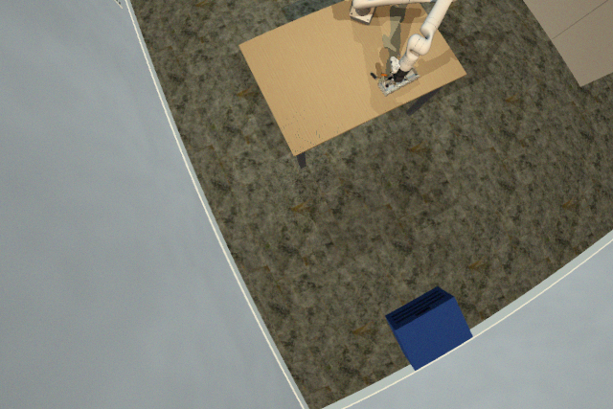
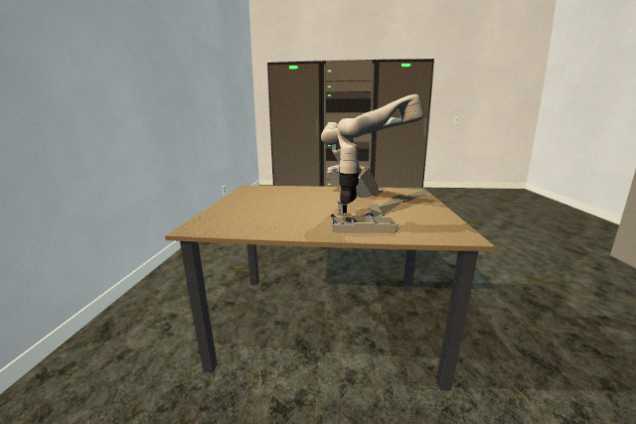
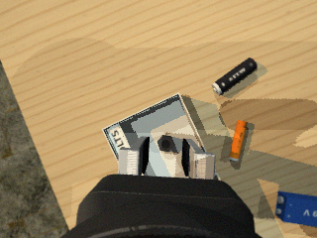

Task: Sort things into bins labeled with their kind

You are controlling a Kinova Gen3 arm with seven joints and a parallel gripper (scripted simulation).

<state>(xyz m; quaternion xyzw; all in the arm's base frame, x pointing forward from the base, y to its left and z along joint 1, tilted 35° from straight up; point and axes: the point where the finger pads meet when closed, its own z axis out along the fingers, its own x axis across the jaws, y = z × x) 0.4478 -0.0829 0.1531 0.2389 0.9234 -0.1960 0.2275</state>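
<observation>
Now: the green die 7 cm behind my hand, 18 cm to the left of it and 7 cm below it. From my hand the other things lie so: black cylinder: 10 cm behind, 2 cm to the right, 7 cm below; then black part: 7 cm below; then orange battery: 7 cm behind, 4 cm to the left, 7 cm below.
</observation>
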